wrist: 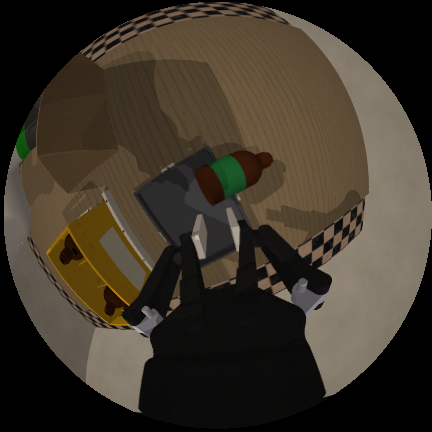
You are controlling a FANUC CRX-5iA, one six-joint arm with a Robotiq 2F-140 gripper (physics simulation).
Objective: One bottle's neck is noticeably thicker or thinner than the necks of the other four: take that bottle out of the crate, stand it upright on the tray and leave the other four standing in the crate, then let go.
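Places are measured from the arm's base along level axes (x up, y right, z ahead), in millimetres.
Pixels of known places: gripper, fingertip midpoint: [215, 220].
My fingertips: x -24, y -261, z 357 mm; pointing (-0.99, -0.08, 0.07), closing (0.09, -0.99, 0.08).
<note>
Behind a point stands the place of what it marks.
A brown bottle with a green band [231, 176] @(z 309, x -59, y -308 mm) is tipped over onto its side. Its base end is over the dark grey tray [167, 207] @(z 346, x -154, y -165 mm) and its neck points past the tray's edge, to the upper right. My gripper [215, 220] @(z 357, x -24, y -261 mm) is partly open and empty, with its fingertips over the tray, a little below the bottle in the view and apart from it. The yellow crate [92, 232] @(z 306, x -37, y -27 mm) is at the lower left. Dark brown bottle necks [71, 250] @(z 311, x 4, y 26 mm) [114, 299] @(z 495, x -40, y 71 mm) show in it. The crate's other bottles are hidden, and their neck widths cannot be compared.
A brown upright panel [75, 115] @(z 91, x -11, y -93 mm) stands at the left, beyond the crate. A green and grey part of the arm [22, 144] shows at the far left. A checkered border [330, 235] runs along the wooden table [310, 125] @(z 239, x -159, y -600 mm).
</note>
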